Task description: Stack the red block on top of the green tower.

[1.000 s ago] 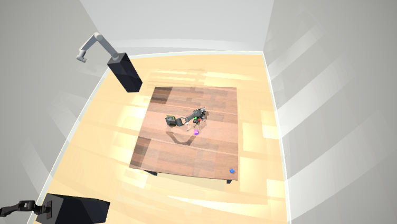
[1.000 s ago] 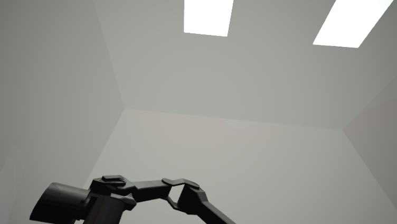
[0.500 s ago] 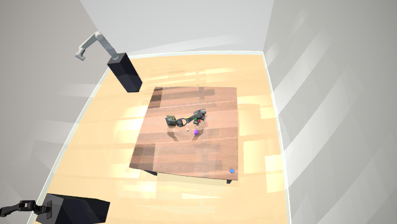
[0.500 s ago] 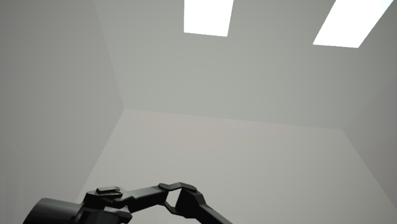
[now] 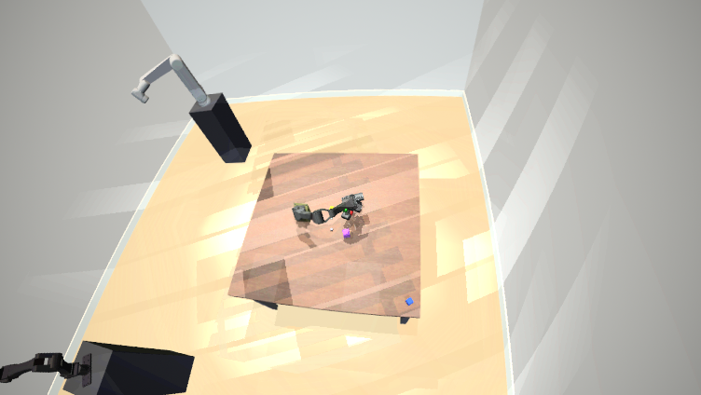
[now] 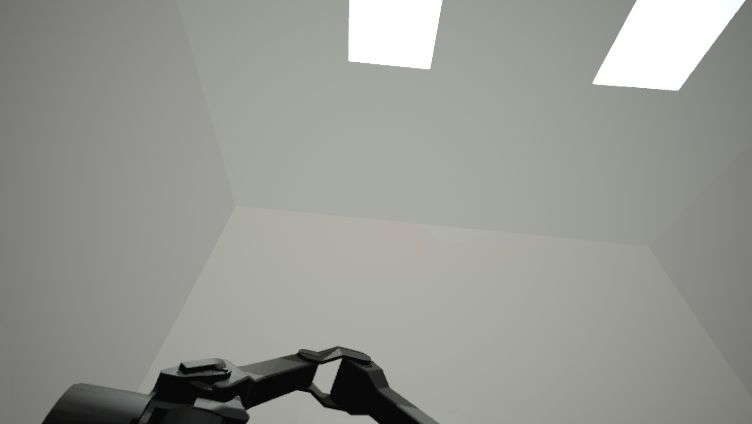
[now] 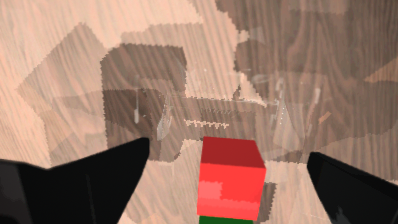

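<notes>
Right now the yellow thing is 150 mm behind my gripper tip, 30 mm to the left of it and 10 mm above it. The rest, counted from my gripper tip: purple block 20 mm behind, 170 mm to the right, 10 mm above; then red block 10 mm behind, 10 mm above; then small white thing 150 mm behind, 40 mm to the right.
</notes>
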